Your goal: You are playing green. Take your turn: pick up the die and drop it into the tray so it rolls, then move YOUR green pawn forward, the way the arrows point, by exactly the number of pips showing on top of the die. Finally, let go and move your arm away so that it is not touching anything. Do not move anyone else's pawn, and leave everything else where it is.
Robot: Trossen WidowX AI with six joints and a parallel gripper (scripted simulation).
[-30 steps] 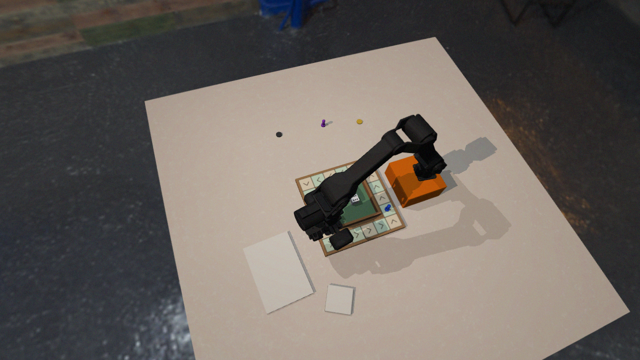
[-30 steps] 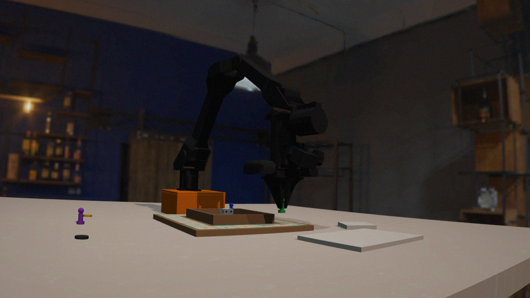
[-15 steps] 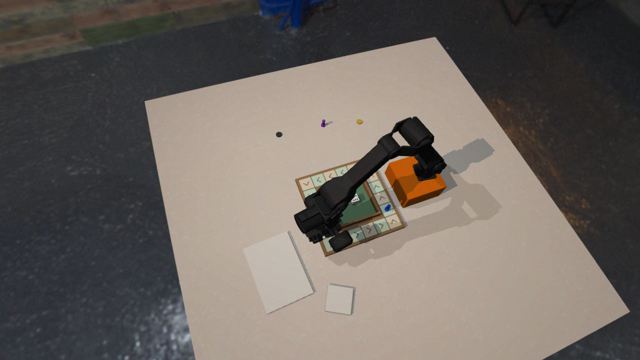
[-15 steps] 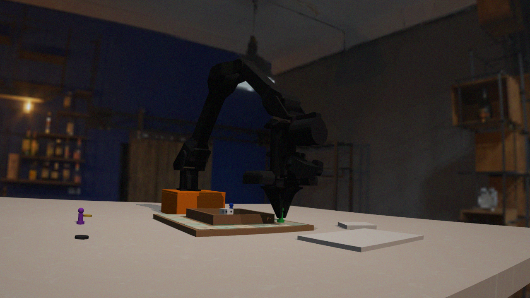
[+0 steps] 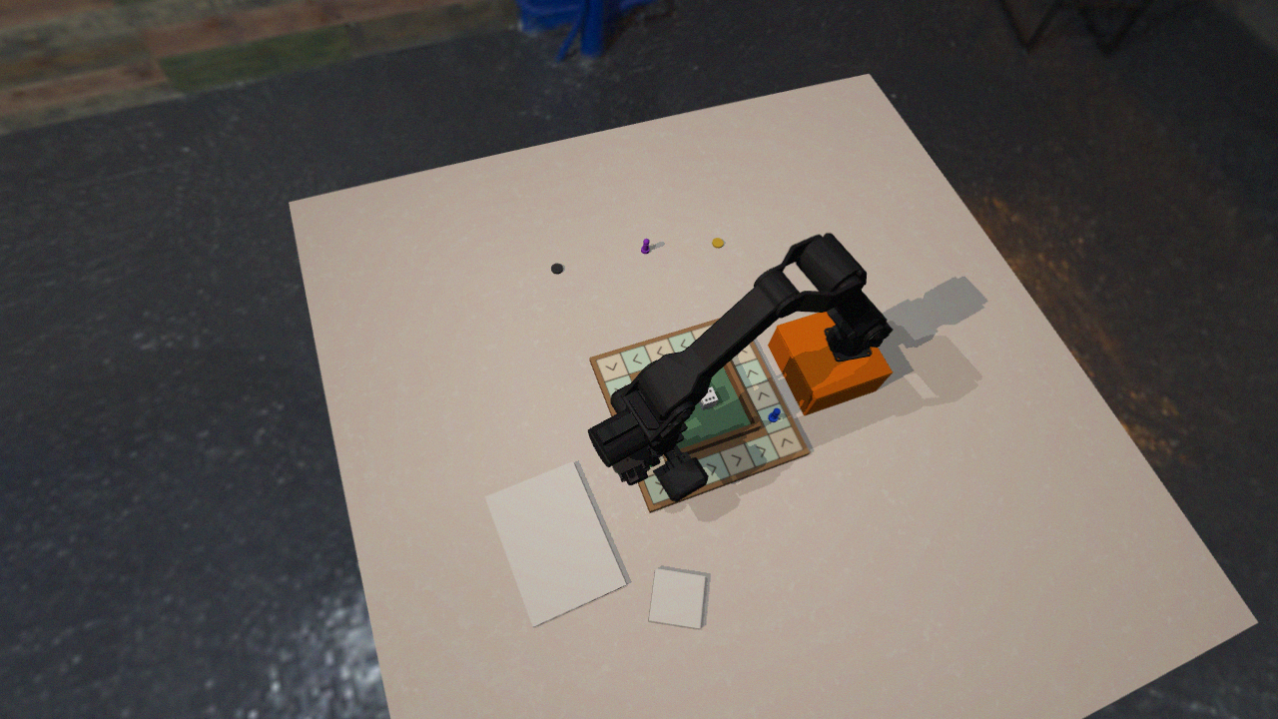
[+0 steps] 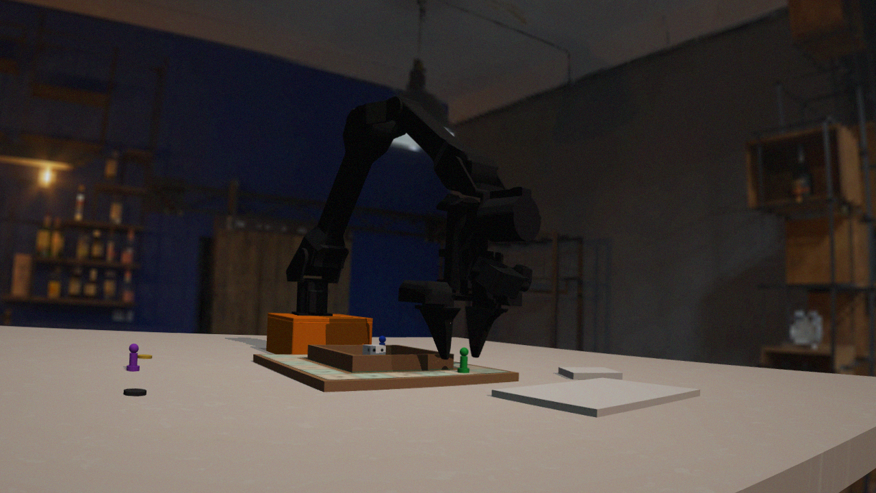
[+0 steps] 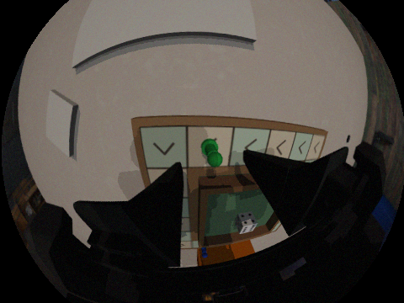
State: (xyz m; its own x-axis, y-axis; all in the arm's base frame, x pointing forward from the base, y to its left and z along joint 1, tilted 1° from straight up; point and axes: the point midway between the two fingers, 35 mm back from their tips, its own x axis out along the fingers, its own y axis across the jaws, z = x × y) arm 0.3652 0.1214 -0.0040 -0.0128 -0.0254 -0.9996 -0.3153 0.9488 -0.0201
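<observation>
Now: gripper tip 1 cm short of the green pawn. Also, from my gripper tip: black disc (9 cm ahead, 40 cm to the right, 3 cm below); then white die (11 cm behind, 8 cm to the right); then blue pawn (22 cm behind, 3 cm to the right).
</observation>
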